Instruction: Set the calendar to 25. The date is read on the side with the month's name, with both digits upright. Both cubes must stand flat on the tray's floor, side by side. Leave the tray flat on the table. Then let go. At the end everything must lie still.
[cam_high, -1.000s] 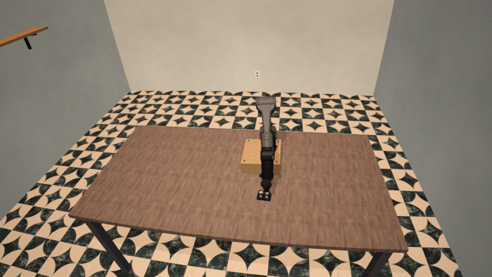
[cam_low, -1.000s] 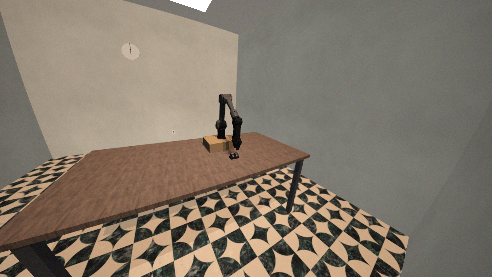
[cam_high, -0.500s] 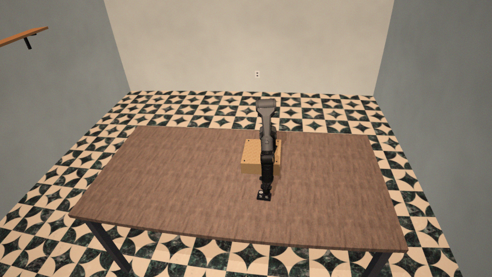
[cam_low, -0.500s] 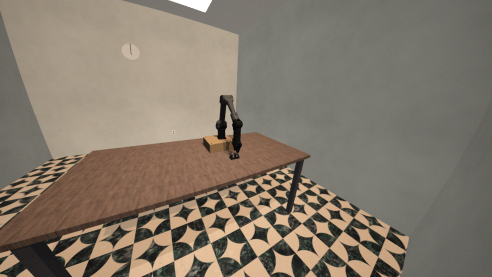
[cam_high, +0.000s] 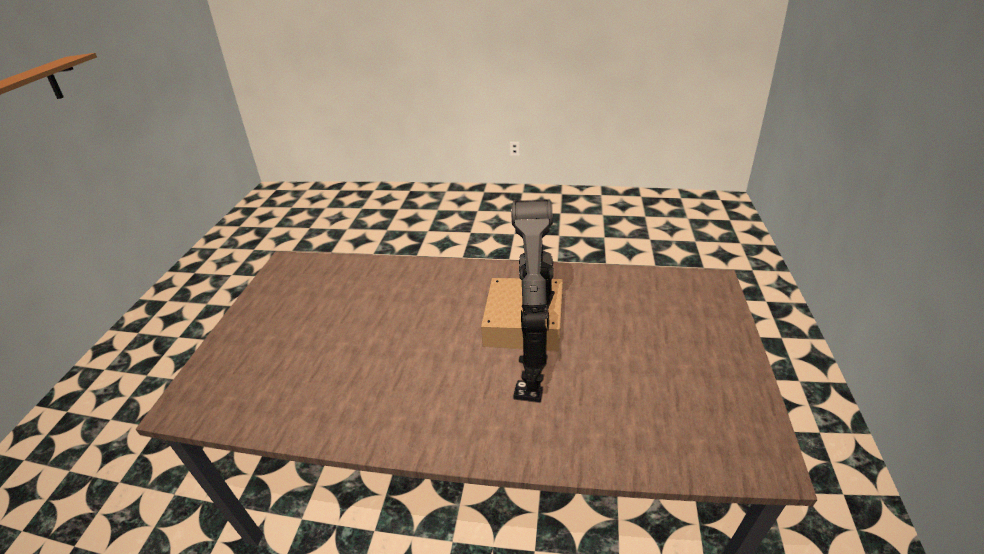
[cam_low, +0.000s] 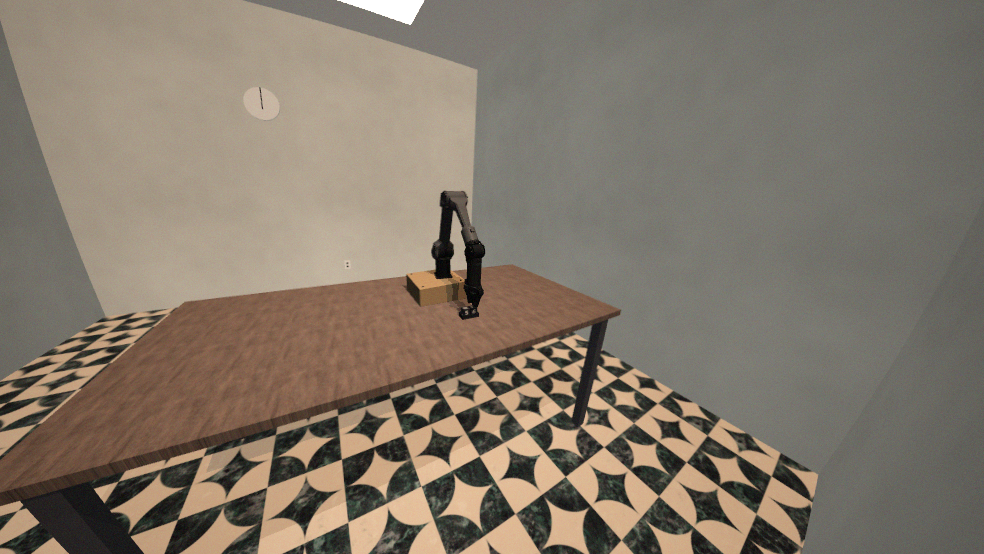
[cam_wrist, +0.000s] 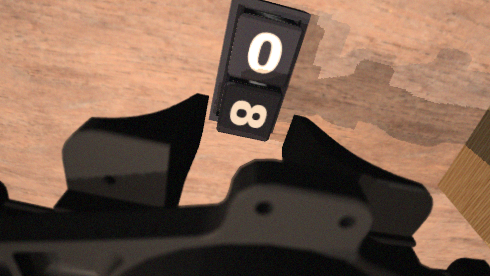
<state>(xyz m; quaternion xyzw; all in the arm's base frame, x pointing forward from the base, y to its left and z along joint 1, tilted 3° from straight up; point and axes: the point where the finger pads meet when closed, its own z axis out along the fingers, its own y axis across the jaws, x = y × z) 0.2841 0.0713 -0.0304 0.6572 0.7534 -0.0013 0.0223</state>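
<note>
The tray is 4 cm below my hand and 2 cm to the right of it. Also, from my hand: dark cube 3 cm to the right, 3 cm below.
</note>
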